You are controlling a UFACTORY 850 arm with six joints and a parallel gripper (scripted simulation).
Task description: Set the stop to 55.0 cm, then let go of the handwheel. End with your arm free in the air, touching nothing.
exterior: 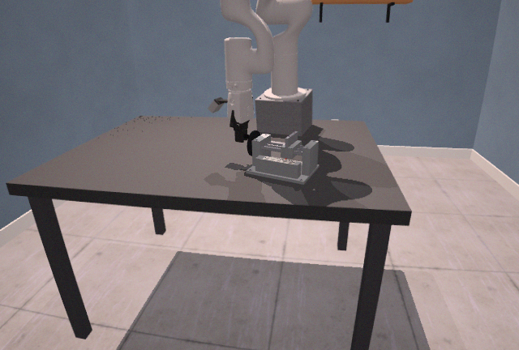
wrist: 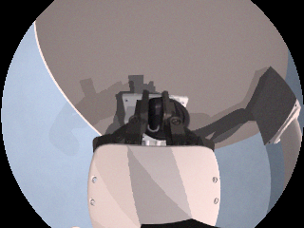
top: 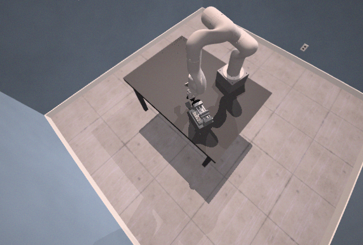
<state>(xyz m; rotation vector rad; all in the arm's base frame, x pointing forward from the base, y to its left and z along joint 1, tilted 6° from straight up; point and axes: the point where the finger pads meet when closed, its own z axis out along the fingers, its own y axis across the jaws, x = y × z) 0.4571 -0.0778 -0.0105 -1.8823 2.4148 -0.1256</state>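
Right now the black handwheel is 2 cm to the left of my hand and 1 cm below it. The rest, counted from my hand: dark handle: 1 cm to the left; then grey stop fixture: 4 cm ahead, 17 cm to the left, 1 cm below.
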